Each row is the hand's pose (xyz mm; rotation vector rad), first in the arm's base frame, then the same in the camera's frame.
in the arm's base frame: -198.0 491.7 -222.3 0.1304 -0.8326 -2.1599
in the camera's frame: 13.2 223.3 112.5 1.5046 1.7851 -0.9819
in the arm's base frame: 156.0 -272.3 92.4 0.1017 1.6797 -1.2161
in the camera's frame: 714.0 717.3 -157.3 0.7641 1.5566 1.7894
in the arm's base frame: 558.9 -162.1 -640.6 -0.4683 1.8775 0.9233
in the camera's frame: 581.9 986.7 631.2 0.2662 -0.7259 2.5402
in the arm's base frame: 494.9 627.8 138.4 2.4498 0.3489 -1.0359
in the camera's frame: 695.3 -87.6 370.8 -0.9627 -1.4804 -0.4253
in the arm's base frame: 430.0 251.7 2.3 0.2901 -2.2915 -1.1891
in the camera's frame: 697.5 306.6 277.3 1.8256 0.6235 -2.4020
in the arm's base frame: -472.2 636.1 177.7 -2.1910 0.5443 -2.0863
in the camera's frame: -25.1 -99.2 -275.5 -0.2803 0.8721 -0.1302
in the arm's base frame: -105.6 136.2 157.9 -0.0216 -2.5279 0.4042
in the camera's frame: 412.5 336.1 -215.0 -1.6746 1.2019 2.1967
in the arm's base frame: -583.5 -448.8 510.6 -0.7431 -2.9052 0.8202
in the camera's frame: 438.1 669.8 -978.6 0.7295 -1.6733 -2.4501
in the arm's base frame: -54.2 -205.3 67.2 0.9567 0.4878 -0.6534
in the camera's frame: 516.9 675.7 -250.7 -2.3764 -1.1965 -1.3181
